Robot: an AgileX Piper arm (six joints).
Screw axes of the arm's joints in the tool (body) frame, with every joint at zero. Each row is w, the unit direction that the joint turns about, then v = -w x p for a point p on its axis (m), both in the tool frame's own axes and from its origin. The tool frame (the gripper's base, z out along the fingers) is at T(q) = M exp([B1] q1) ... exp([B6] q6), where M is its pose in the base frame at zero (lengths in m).
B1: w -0.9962 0 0.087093 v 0 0.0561 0
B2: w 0 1 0 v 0.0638 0 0.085
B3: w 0 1 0 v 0.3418 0 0.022
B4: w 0 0 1 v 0 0 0
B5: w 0 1 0 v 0.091 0 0
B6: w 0 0 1 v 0 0 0
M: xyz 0.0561 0 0.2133 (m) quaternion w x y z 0.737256 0 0.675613 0
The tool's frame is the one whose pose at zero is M.
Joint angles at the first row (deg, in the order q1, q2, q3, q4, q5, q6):
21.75, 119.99, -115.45, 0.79, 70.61, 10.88
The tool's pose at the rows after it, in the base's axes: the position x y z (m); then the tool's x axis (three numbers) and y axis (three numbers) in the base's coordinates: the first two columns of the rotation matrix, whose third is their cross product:
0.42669 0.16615 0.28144 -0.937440 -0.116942 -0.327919 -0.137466 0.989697 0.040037
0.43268 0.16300 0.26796 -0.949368 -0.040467 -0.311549 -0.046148 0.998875 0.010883
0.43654 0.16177 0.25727 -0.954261 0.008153 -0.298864 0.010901 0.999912 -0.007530
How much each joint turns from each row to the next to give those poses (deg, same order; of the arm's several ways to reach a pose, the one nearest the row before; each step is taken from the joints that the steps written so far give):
0.00, 0.68, 0.00, -3.33, 0.04, 3.79
-0.07, 1.72, 0.00, -3.04, 0.09, 5.50
0.00, 1.35, 0.00, -1.72, 0.11, 3.50

